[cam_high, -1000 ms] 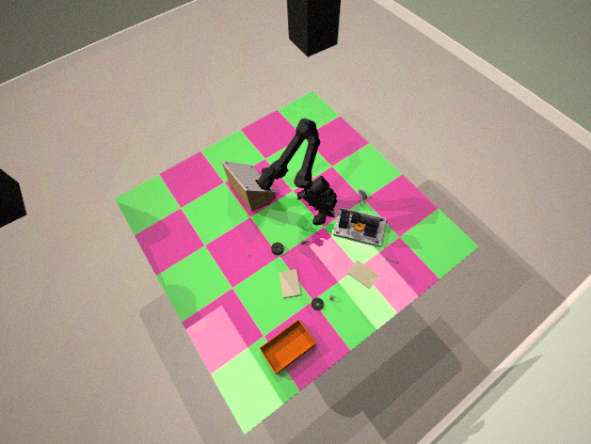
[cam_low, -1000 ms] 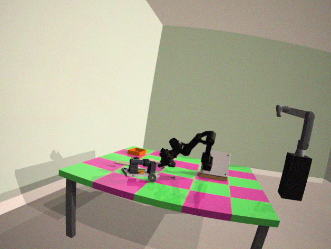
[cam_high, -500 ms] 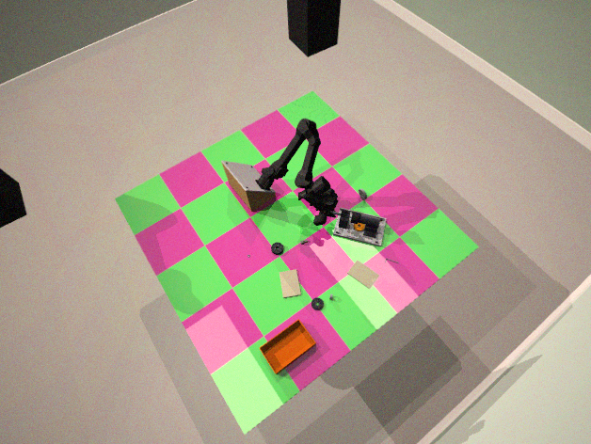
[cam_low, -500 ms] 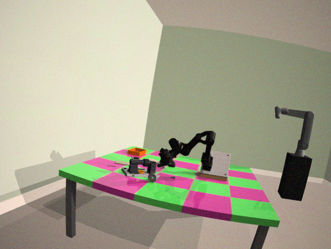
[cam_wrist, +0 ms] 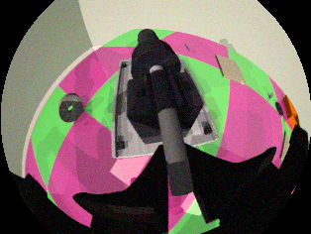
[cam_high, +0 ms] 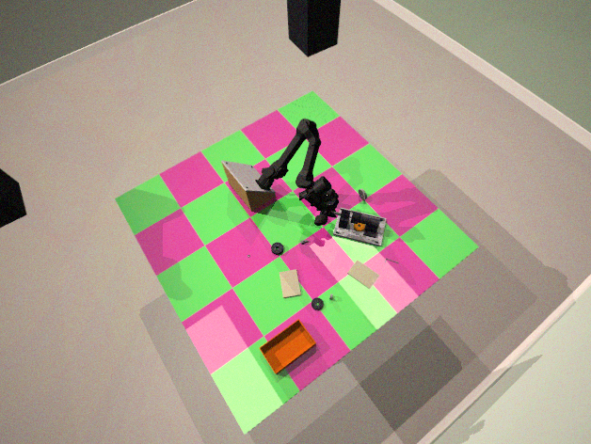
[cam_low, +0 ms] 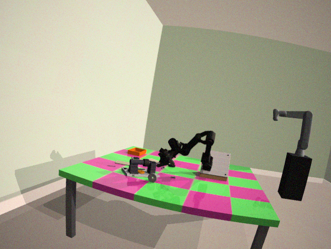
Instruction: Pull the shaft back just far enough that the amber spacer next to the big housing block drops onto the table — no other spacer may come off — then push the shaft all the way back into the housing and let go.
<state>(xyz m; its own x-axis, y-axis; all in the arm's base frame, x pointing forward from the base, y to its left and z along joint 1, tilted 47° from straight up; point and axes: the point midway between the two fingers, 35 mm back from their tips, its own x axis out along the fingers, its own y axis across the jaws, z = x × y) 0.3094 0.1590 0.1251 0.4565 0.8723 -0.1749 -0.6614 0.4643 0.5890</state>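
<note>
Now: gripper tip 50 mm short of the grey shaft, 40 mm to the right of it and 30 mm below it. From my gripper tip the other things lie so: grey gear 190 mm to the left, 40 mm behind, 20 mm below; amber spacer 90 mm ahead, 80 mm to the left, 40 mm below; orange tray 500 mm to the right, 380 mm ahead, 40 mm below.
</note>
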